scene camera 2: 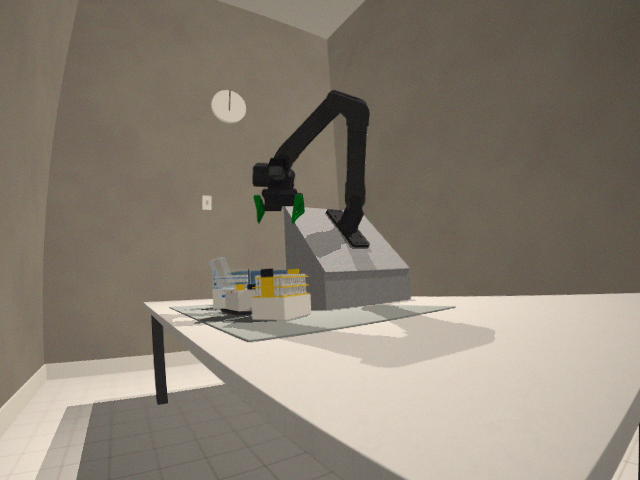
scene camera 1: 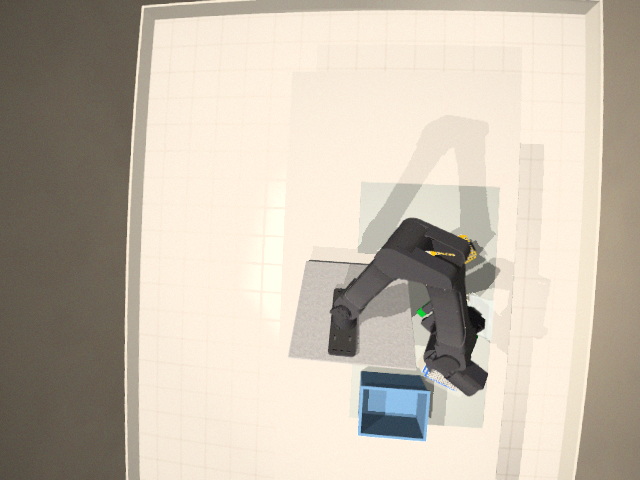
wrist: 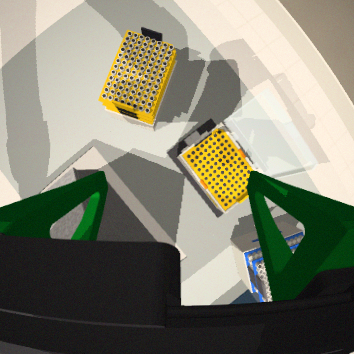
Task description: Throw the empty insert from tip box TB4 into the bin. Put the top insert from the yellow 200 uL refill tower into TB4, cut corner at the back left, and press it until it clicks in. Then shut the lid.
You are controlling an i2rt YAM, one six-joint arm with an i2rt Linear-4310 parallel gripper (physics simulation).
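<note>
My gripper (scene camera 2: 277, 221) (wrist: 176, 178) is open and empty, high above the mat. In the wrist view TB4 is right of centre, turned at an angle, with a yellow insert (wrist: 215, 167) (scene camera 2: 240, 287) in it; its holes look dark and hold no tips. Its clear lid (wrist: 272, 137) (scene camera 2: 220, 272) stands open. The right fingertip overlaps the box's edge in the wrist view, but hangs far above it. The yellow refill tower (wrist: 137, 75) (scene camera 2: 281, 305) stands apart at upper left in the wrist view, its top insert full of tips. The blue bin (scene camera 1: 395, 379) shows in scene camera 1.
A blue-edged tip box (scene camera 1: 439, 377) (wrist: 252, 265) stands on TB4's other side from the tower, partly hidden by the right finger in the wrist view. The grey wedge mount (scene camera 1: 382, 335) (scene camera 2: 367, 289) carries the arm. The boxes stand on a pale green mat (scene camera 2: 330, 325).
</note>
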